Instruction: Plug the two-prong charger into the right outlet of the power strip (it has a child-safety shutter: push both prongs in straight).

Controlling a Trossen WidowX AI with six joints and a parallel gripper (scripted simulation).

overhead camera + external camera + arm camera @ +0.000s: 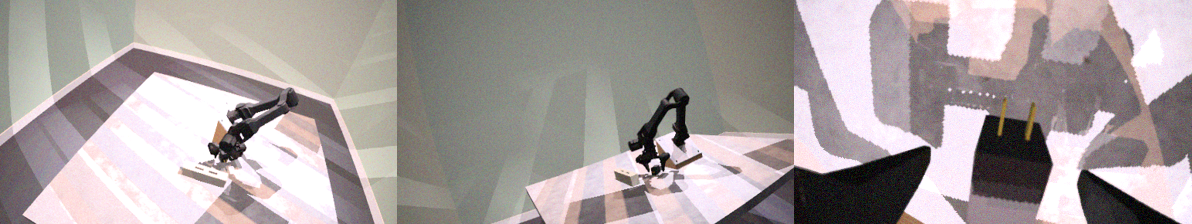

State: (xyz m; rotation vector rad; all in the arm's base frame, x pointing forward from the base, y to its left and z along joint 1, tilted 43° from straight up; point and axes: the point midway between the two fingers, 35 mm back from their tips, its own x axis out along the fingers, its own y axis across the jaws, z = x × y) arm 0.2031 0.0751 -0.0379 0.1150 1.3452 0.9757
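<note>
Right now my gripper tip is 1 cm short of the charger, 1 cm to the right of it and 1 cm below it.
</note>
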